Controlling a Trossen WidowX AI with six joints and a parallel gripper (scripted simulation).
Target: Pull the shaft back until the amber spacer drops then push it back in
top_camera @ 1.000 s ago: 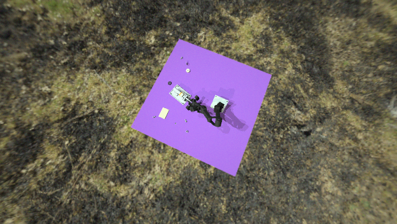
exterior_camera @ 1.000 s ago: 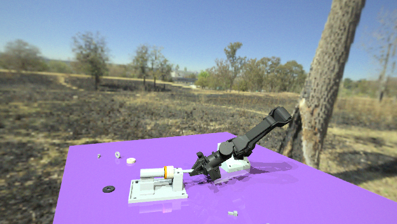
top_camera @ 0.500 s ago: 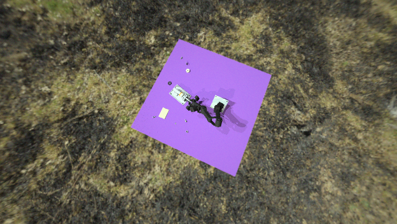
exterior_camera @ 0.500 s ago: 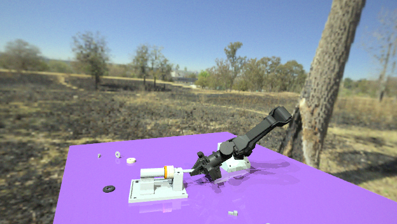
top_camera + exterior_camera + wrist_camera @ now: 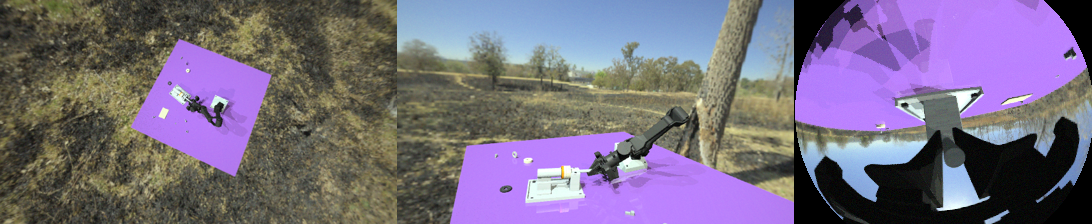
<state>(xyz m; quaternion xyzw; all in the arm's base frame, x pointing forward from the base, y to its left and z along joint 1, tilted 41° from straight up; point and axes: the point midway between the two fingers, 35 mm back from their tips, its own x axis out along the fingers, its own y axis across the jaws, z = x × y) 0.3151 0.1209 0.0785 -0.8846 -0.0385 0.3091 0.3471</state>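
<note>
My gripper tip is now 5 cm short of the steel shaft, 2 cm below it and 1 cm to the left of it. From my gripper tip the other things lie so: black ring 33 cm ahead, 8 cm to the right, 6 cm below; amber spacer 11 cm ahead, 2 cm to the right, 2 cm above; pale yellow card 27 cm to the left, 18 cm ahead, 6 cm below.
</note>
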